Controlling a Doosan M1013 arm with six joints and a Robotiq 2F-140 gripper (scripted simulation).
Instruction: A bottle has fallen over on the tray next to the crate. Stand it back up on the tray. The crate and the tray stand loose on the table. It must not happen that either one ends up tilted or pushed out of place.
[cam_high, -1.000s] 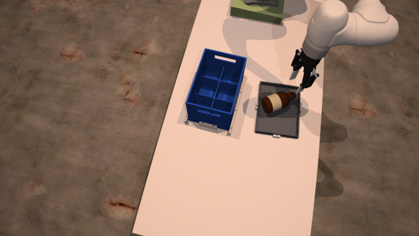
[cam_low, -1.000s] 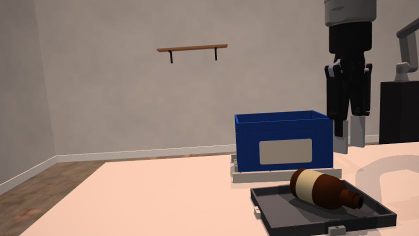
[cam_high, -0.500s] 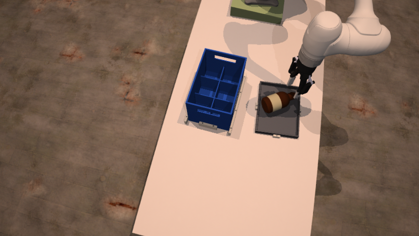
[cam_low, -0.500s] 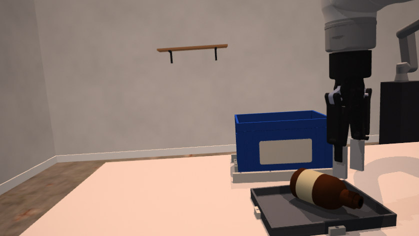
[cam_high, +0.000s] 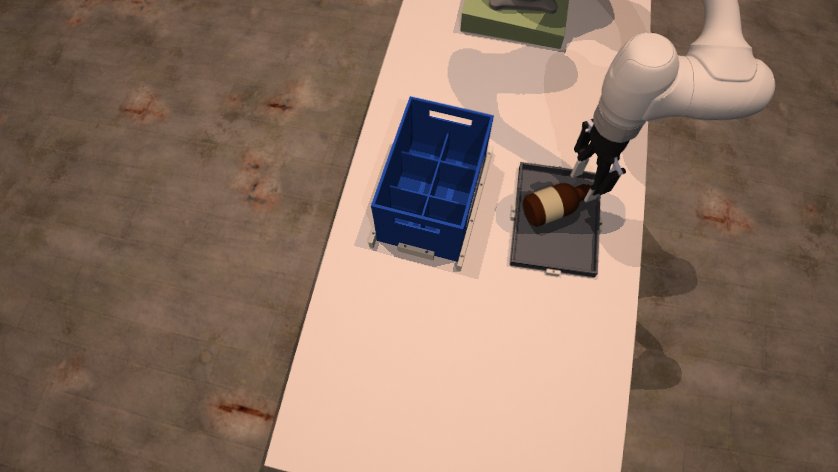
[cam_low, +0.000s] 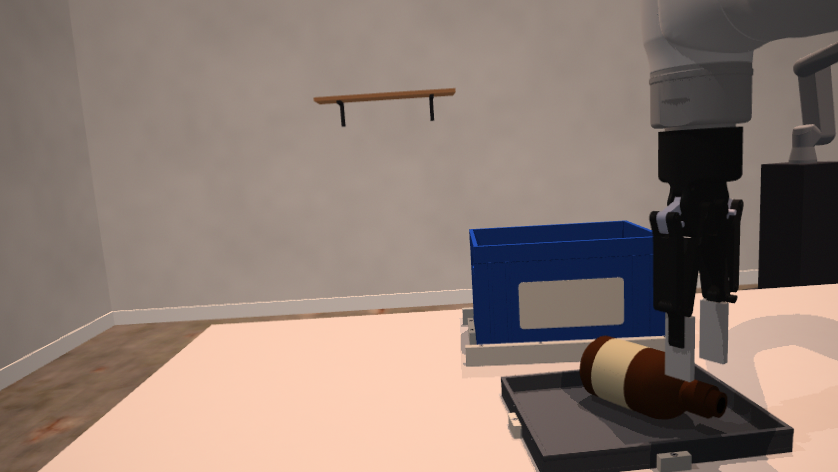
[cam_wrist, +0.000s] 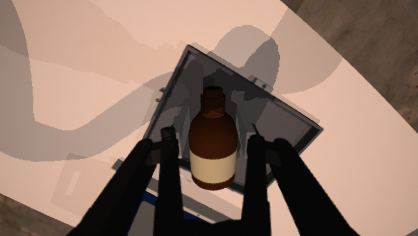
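Right now my hand is 60 mm above the brown bottle, 50 mm to the left of it and 20 mm short of it. Also, from my hand: blue crate: 330 mm to the right, 20 mm below, 10 mm behind; dark grey tray: 90 mm below, 50 mm to the right, 50 mm ahead.
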